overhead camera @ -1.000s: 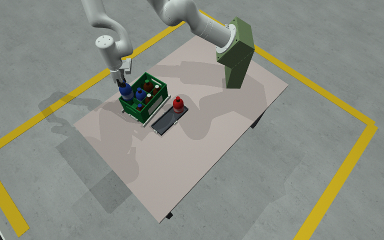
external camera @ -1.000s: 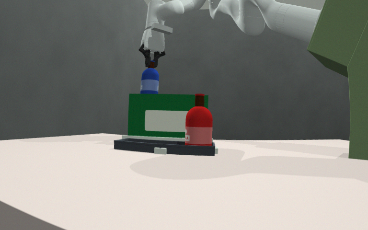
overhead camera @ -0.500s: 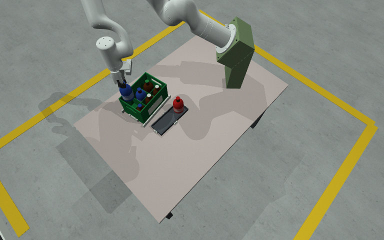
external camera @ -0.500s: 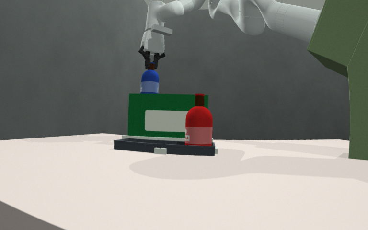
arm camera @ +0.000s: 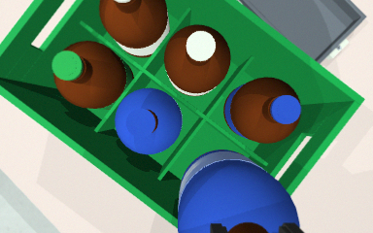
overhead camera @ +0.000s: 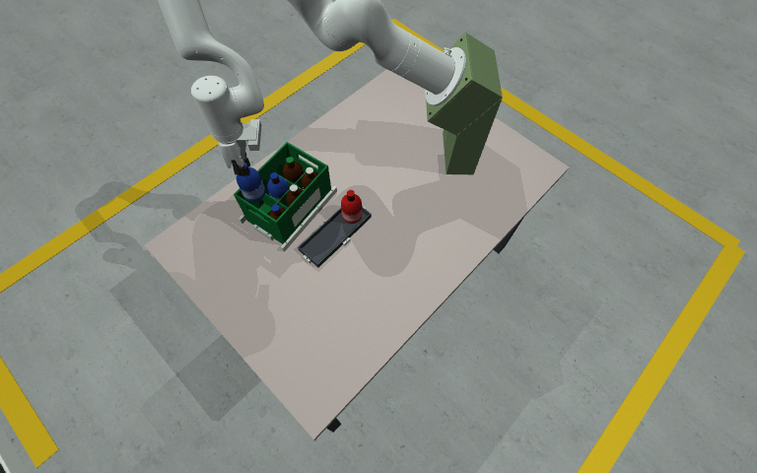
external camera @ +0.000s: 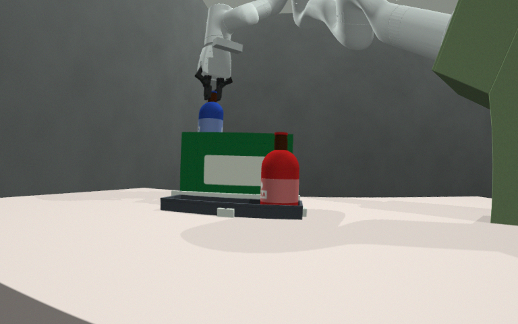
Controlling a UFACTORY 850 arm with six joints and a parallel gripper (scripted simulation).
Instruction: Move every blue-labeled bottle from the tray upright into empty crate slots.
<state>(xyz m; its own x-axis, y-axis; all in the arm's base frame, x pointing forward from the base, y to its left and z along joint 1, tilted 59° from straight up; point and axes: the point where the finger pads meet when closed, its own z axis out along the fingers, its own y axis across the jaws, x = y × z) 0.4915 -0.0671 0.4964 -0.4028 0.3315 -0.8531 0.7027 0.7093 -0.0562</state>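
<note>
My gripper is now 2 cm short of the brown-necked bottle, 9 cm to the right of it and 22 cm above it. The rest, counted from my hand: dark tray 6 cm behind, 26 cm to the left, 30 cm below; red-labeled bottle 15 cm behind, 28 cm to the left, 23 cm below; green crate 8 cm behind, 6 cm to the left, 23 cm below.
</note>
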